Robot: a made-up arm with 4 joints. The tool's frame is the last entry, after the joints.
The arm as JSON. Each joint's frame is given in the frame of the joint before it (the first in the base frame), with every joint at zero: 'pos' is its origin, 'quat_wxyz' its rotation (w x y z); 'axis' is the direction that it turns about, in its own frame. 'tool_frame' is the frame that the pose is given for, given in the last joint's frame.
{
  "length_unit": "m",
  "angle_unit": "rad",
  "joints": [
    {
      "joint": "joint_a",
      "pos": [
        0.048,
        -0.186,
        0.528
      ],
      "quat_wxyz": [
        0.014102,
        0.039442,
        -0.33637,
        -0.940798
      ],
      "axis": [
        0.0,
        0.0,
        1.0
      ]
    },
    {
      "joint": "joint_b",
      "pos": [
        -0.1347,
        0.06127,
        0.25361
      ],
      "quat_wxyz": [
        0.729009,
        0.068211,
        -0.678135,
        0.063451
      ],
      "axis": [
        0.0,
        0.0,
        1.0
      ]
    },
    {
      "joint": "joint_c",
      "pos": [
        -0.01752,
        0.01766,
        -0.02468
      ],
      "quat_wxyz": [
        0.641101,
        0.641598,
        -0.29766,
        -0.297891
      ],
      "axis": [
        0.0,
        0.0,
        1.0
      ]
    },
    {
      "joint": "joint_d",
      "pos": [
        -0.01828,
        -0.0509,
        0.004
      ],
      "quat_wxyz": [
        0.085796,
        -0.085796,
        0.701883,
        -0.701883
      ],
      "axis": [
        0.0,
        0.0,
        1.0
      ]
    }
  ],
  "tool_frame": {
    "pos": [
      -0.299,
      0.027,
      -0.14
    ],
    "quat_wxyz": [
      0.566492,
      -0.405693,
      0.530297,
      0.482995
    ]
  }
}
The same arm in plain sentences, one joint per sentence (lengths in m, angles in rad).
The arm has four revolute joints in a row. What follows holds with every joint at zero, and every direction is one of the base frame's.
Joint 1 sits 0.048 m along +x and 0.186 m along -y and 0.528 m along +z from the base frame's origin and turns about the direction (-0.0837, 0.6318, 0.7706).
Joint 2 sits 0.113 m along +x and 0.12 m along +y and 0.243 m along +z from joint 1 and turns about the direction (0.970699, 0.2403, 0.0005).
Joint 3 sits 0.018 m along -x and 0.03 m along -y and 0.002 m along -z from joint 2 and turns about -z.
Joint 4 sits 0.045 m along -x and 0.03 m along -y and 0.004 m along -z from joint 3 and turns about -x.
The tool frame, which is the frame that the pose is given for, sits 0.14 m along +x and 0.299 m along +y and 0.027 m along +z from joint 4; its axes are the base frame's turned by roll 0.2071, pitch -0.1172 and yaw 0.0292 rad (as in URDF: about the fixed x, then y, then z).

